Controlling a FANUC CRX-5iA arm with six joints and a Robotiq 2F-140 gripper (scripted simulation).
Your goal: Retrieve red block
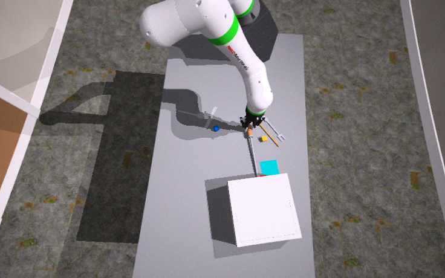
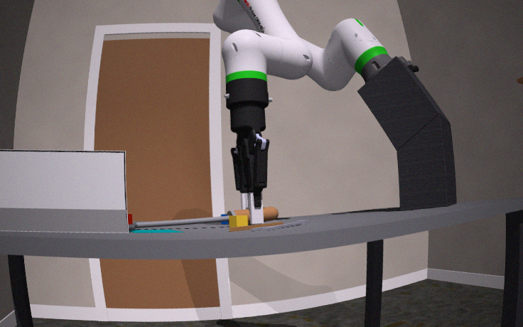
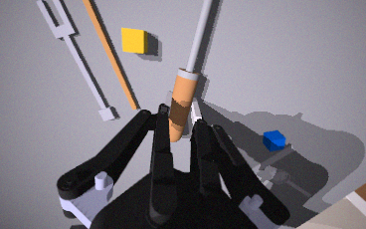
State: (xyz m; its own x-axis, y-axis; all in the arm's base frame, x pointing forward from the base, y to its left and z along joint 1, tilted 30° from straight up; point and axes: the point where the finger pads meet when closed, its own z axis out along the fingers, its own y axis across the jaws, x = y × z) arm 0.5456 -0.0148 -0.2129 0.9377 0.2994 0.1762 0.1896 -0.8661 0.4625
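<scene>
Now: the yellow block 90 mm to the left of my hand, 50 mm ahead of it and 30 mm below it. The rest, counted from my hand: orange stick: 120 mm to the left, 30 mm below, 20 mm ahead; then long grey hook tool: 120 mm ahead, 60 mm to the left, 20 mm below; then grey fork tool: 150 mm to the left, 30 mm below, 10 mm behind.
</scene>
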